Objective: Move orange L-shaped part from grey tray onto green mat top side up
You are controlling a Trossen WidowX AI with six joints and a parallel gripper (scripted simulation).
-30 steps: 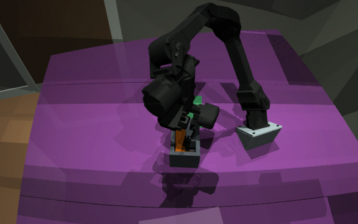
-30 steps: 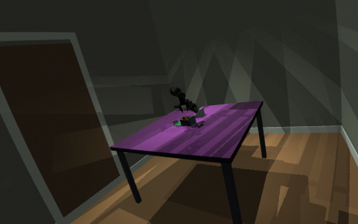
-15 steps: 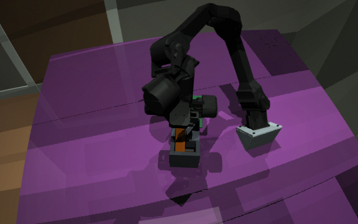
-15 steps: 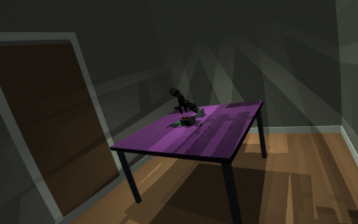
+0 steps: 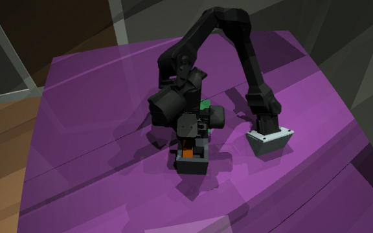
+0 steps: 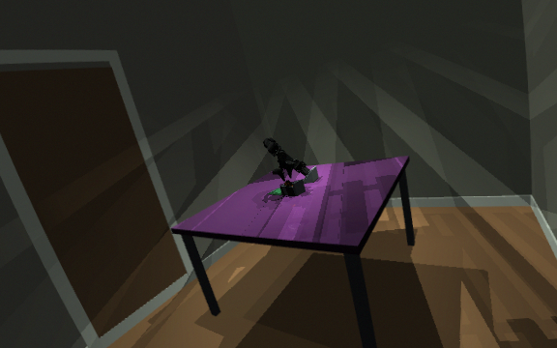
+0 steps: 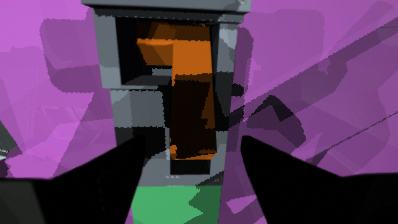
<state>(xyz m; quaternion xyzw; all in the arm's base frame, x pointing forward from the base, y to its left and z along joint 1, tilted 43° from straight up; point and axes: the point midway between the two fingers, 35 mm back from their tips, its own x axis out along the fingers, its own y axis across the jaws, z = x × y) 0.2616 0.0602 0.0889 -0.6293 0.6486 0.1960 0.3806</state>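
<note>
Right now the orange L-shaped part is 1 cm behind my gripper tip, 4 cm to the left of it and 6 cm below it. Also, from my gripper tip: green mat: 5 cm behind, 14 cm to the right, 12 cm below.
</note>
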